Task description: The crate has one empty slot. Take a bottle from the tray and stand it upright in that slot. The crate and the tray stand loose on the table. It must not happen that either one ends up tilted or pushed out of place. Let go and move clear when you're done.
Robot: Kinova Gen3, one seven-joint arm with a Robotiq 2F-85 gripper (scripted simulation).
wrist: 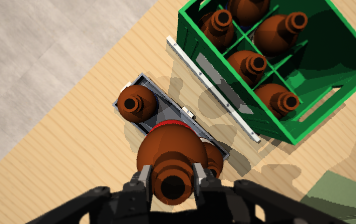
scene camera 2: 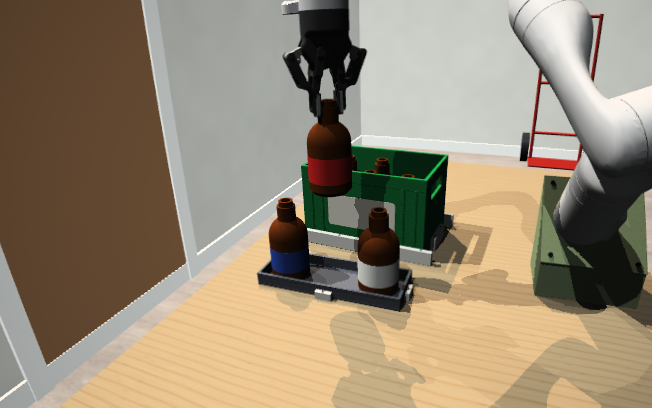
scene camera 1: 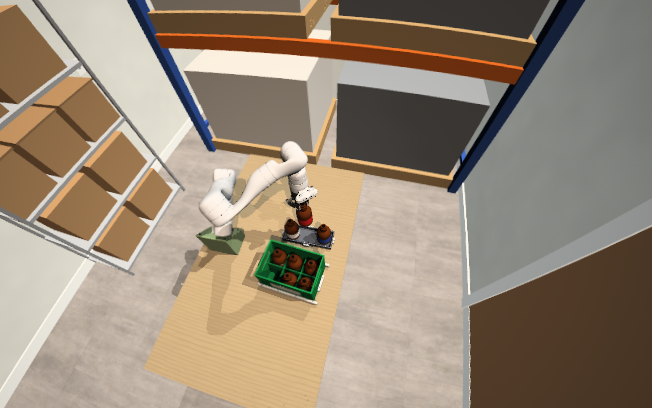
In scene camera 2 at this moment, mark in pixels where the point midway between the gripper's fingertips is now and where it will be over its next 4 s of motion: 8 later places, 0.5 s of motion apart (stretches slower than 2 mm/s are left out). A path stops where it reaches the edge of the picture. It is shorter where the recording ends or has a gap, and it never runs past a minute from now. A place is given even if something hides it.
My gripper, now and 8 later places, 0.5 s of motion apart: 328,115; 329,114; 332,113; 340,112; 350,110; 361,107; 374,104; 385,101; 395,99
